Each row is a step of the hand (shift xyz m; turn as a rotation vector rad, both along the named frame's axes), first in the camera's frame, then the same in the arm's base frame.
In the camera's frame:
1: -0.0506 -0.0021 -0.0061 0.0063 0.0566 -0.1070
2: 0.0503 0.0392 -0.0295 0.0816 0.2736 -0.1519
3: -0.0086 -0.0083 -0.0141 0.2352 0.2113 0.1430
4: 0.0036 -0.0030 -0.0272 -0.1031 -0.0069 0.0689
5: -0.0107 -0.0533 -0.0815 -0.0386 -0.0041 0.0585
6: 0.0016 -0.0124 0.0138 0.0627 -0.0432 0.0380
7: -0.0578 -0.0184 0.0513 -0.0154 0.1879 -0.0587
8: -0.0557 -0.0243 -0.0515 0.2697 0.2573 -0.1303
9: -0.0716 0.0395 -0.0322 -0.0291 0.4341 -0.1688
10: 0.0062 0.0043 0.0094 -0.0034 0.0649 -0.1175
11: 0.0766 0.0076 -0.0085 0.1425 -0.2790 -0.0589
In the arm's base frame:
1: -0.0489 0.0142 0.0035 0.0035 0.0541 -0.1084
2: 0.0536 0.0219 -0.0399 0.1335 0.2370 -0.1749
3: -0.0133 -0.0048 -0.0119 0.3124 0.1224 0.0883
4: -0.0027 -0.0034 -0.0273 -0.0850 0.0246 0.0872
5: -0.0422 -0.0452 -0.0760 -0.0261 0.0070 0.0648
6: 0.0002 -0.0126 0.0137 0.0519 -0.0617 0.0273
7: -0.0498 -0.0003 0.0619 0.0339 0.1844 -0.0620
8: -0.0692 -0.0042 -0.0392 0.3073 0.1614 -0.1882
9: -0.0602 0.0609 -0.0198 0.0780 0.4247 -0.1770
10: 0.0089 0.0019 0.0079 -0.0049 0.0653 -0.1172
11: 0.0720 -0.0169 -0.0229 0.0333 -0.3083 -0.0737

